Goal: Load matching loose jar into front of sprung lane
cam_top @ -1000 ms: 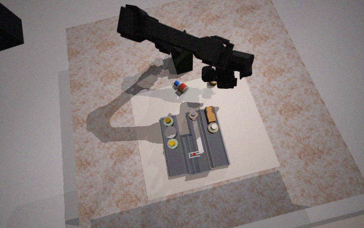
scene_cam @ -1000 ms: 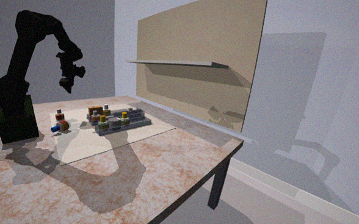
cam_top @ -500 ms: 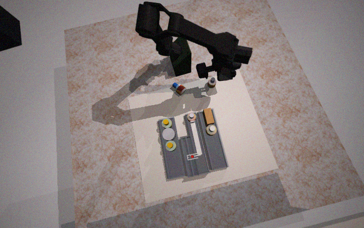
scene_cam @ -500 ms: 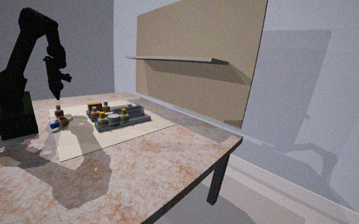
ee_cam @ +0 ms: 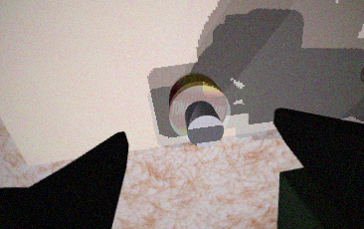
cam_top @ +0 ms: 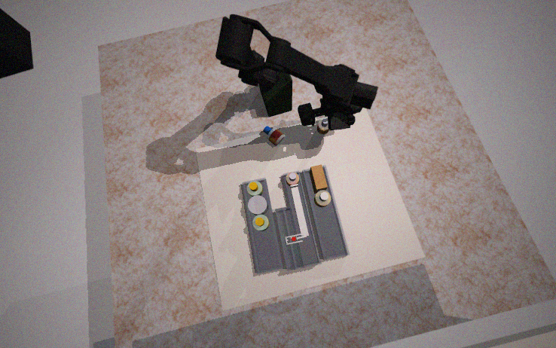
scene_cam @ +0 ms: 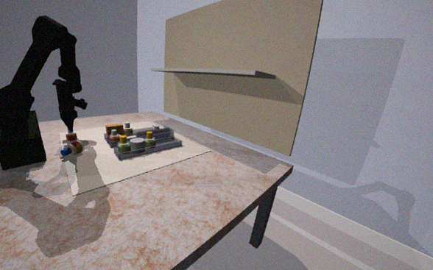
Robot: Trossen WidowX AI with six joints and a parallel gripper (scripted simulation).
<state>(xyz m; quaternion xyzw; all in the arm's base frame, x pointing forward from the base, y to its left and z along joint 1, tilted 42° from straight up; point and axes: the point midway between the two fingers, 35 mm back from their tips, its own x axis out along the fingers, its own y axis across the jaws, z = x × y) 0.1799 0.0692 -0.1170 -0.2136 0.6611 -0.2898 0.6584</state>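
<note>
The brown box lies 17 cm ahead of my gripper tip, 10 cm to the right of it and 3 cm below it. Also, from my gripper tip: pale jar (23 cm ahead, 10 cm to the right, 2 cm below); sprung lane (29 cm ahead, 22 cm to the right, 4 cm below); grey disc (19 cm ahead, 31 cm to the right, 4 cm below).
</note>
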